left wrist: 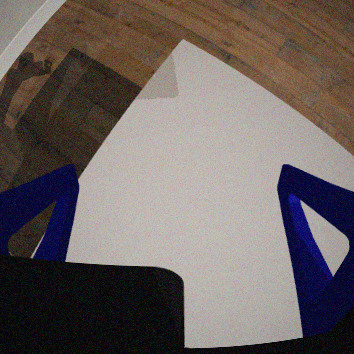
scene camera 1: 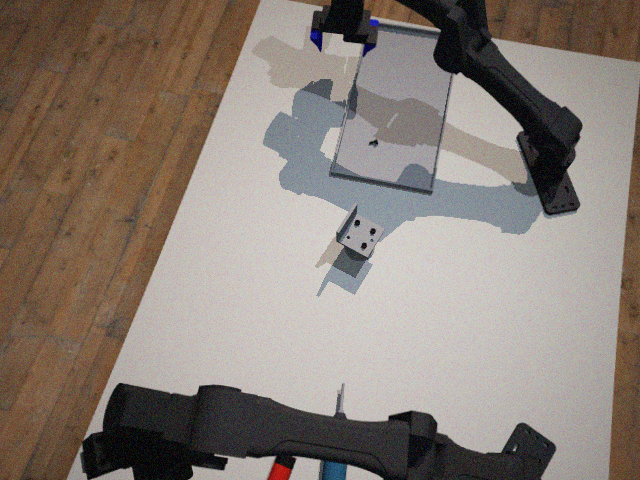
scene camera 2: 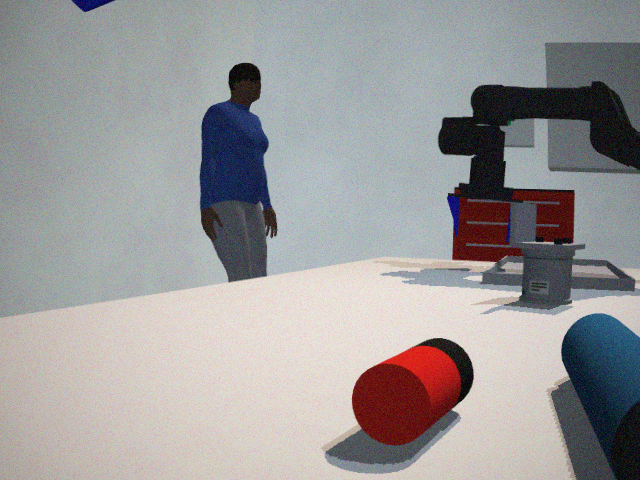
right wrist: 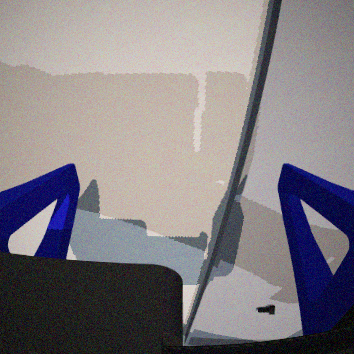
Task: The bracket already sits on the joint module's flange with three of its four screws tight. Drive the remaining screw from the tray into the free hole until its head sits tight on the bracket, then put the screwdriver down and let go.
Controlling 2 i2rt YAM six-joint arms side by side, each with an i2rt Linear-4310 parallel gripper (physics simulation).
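Frame: origin at the left arm's base, x ahead, y left, z up, level; metres.
Seen in the pictures: left gripper, fingertip midpoint: (left wrist: 177, 175); right gripper, fingertip midpoint: (scene camera 1: 342, 52) (scene camera 2: 481, 239) (right wrist: 178, 174); right arm's base, origin of the base link: (scene camera 1: 546, 170).
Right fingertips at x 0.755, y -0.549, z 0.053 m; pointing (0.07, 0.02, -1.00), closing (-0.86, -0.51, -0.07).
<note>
Offsets run from my right fingertips to a thing's top centre. "spot": to the spot under its first point.
The loose black screw {0.179 m back, 0.127 m left, 0.038 m down} (scene camera 1: 373, 142) (right wrist: 266, 309) lies in the shallow grey tray {0.165 m back, 0.008 m left, 0.037 m down} (scene camera 1: 382, 183) (right wrist: 247, 131). The bracket (scene camera 1: 361, 235) (scene camera 2: 553, 246) sits on the grey joint module {0.296 m back, 0.345 m left, 0.011 m up} (scene camera 2: 546, 273). Three dark screw heads show on it; the free hole {0.281 m back, 0.364 m left, 0.007 m up} (scene camera 1: 348, 237) is beside the upright flap. The blue-handled screwdriver {spot: 0.504 m back, 0.717 m left, 0.012 m down} (scene camera 1: 333, 470) (scene camera 2: 599, 356) lies on the table, partly hidden under the left arm. My right gripper (scene camera 1: 342, 50) (scene camera 2: 482, 236) (right wrist: 178, 174) is open and empty above the tray's left edge. My left gripper (left wrist: 177, 175) is open and empty above the table near its edge.
A red-handled tool {0.427 m back, 0.754 m left, 0.018 m down} (scene camera 1: 279, 469) (scene camera 2: 403, 390) lies beside the blue one, its front part hidden by the left arm in scene camera 1. The right arm's base (scene camera 1: 560, 198) stands right of the tray. A person (scene camera 2: 235, 155) and a red drawer cabinet (scene camera 2: 555, 217) stand beyond the table.
</note>
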